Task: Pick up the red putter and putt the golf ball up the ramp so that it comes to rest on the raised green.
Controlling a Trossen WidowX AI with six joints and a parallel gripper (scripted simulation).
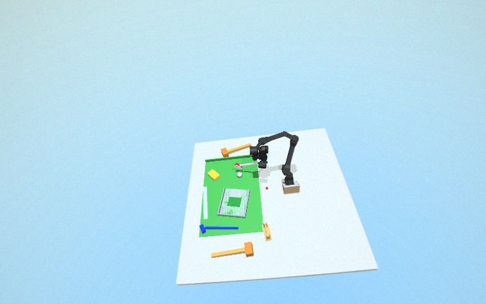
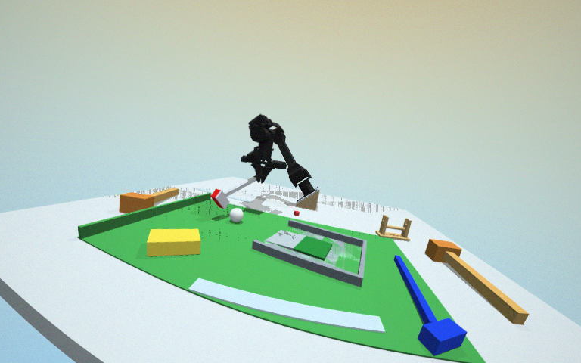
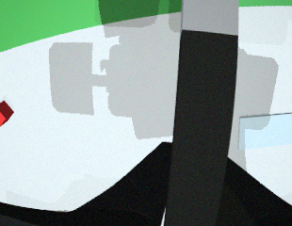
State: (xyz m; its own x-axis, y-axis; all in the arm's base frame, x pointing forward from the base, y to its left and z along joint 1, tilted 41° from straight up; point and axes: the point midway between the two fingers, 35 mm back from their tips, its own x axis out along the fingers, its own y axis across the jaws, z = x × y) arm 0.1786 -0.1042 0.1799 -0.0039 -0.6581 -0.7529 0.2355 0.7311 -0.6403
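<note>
Now: the red cube 17 cm to the left of my gripper tip and 9 cm below it. Also, from my gripper tip: yellow block 45 cm ahead, 8 cm below, 3 cm to the right; red putter 11 cm ahead, 2 cm to the right; white golf ball 22 cm ahead, 8 cm below, 1 cm to the left.
</note>
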